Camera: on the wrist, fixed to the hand. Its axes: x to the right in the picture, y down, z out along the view.
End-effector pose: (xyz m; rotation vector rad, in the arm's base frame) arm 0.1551 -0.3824 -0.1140 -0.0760 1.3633 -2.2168
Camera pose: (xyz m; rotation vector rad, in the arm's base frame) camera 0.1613 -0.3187 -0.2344 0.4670 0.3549 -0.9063
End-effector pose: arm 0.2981 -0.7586 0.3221 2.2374 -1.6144 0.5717
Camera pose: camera 0.2036 -0.7250 0.4145 -0.4944 2.4941 -0.5022
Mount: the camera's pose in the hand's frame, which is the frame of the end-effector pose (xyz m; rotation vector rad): -0.0082 0.0819 -0.1087 0.3672 -0.4376 1.5978
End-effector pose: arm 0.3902 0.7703 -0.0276 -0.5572 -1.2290 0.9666
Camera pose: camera 0.4679 0.8196 -0.1282 -1.0696 -0.7402 2.6890
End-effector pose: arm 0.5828 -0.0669 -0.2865 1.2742 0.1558 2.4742
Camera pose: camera 0.4784 -0.1394 -0.3360 -1.2571 0.4090 -1.4269
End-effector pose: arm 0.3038 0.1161 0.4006 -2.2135 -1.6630 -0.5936
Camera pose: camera 0.3652 0.0344 0.4908 -2.5322 0.2665 0.5840
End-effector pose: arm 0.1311 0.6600 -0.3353 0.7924 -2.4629 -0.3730
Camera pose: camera 0.1594 0.7191 -0.2157 -1.3230 -2.6890 0.5622
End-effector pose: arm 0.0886 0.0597 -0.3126 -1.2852 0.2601 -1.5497
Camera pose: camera 0.0456 -0.0144 -0.4187 -0.6556 0.5033 0.0625
